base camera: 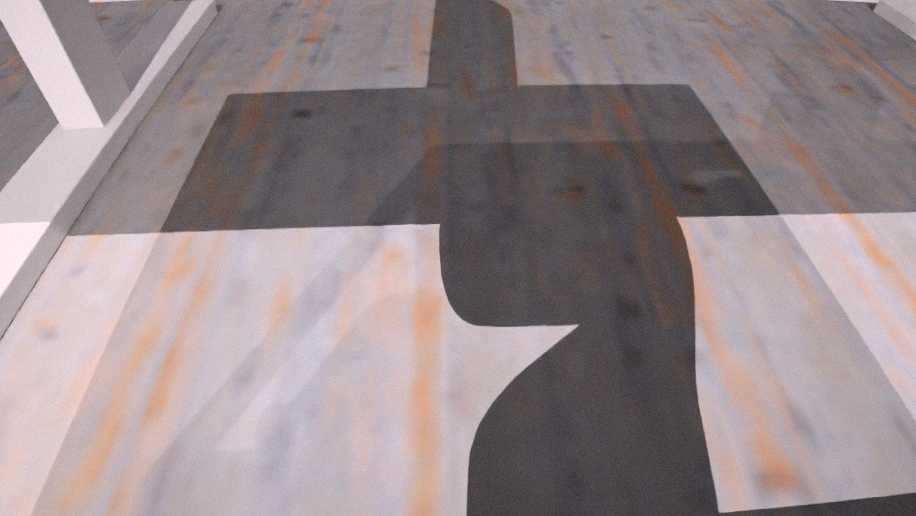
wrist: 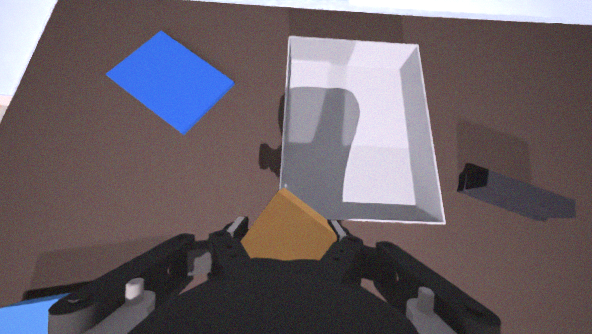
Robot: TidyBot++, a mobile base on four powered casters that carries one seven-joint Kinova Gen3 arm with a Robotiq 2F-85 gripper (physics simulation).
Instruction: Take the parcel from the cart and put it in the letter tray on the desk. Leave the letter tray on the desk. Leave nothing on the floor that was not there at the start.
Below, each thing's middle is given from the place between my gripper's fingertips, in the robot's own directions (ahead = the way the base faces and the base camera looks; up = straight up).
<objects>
My hand is 1 cm below the brown parcel [wrist: 288,229]. From my hand the other things lie so: letter tray [wrist: 357,145]: 18 cm ahead, 11 cm to the right, 16 cm below.
</objects>
